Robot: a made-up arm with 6 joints. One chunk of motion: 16 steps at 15 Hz.
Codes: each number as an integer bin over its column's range. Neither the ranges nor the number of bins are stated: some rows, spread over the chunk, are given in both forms.
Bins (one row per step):
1: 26 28 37 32 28 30
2: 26 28 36 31 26 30
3: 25 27 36 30 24 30
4: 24 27 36 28 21 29
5: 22 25 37 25 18 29
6: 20 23 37 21 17 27
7: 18 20 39 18 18 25
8: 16 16 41 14 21 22
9: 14 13 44 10 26 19
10: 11 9 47 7 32 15
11: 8 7 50 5 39 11
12: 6 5 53 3 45 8
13: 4 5 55 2 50 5
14: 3 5 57 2 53 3
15: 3 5 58 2 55 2
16: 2 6 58 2 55 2
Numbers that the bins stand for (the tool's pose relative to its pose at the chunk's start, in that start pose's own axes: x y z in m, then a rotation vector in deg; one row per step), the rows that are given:
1: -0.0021 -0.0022 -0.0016 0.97 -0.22 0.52
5: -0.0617 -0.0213 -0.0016 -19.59 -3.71 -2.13
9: -0.1811 -0.0975 0.0473 -63.63 -0.92 -28.63
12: -0.3005 -0.1483 0.1102 -84.19 5.71 -57.79
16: -0.3602 -0.1419 0.1451 -87.13 9.21 -73.70
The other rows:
2: -0.0021 -0.0022 -0.0086 -1.97 -0.92 0.52
3: -0.0170 -0.0086 -0.0086 -4.90 -1.62 0.52
4: -0.0319 -0.0086 -0.0086 -10.78 -2.67 -2.13
6: -0.0916 -0.0340 -0.0016 -31.33 -4.06 -7.43
7: -0.1214 -0.0530 0.0124 -40.14 -3.71 -12.73
8: -0.1513 -0.0784 0.0263 -51.89 -2.67 -20.68
10: -0.2259 -0.1229 0.0683 -72.44 1.17 -39.24
11: -0.2706 -0.1356 0.0892 -78.32 3.62 -49.84
13: -0.3303 -0.1483 0.1241 -87.13 7.46 -65.75
14: -0.3452 -0.1483 0.1381 -87.13 8.51 -71.05
15: -0.3452 -0.1483 0.1451 -87.13 9.21 -73.70

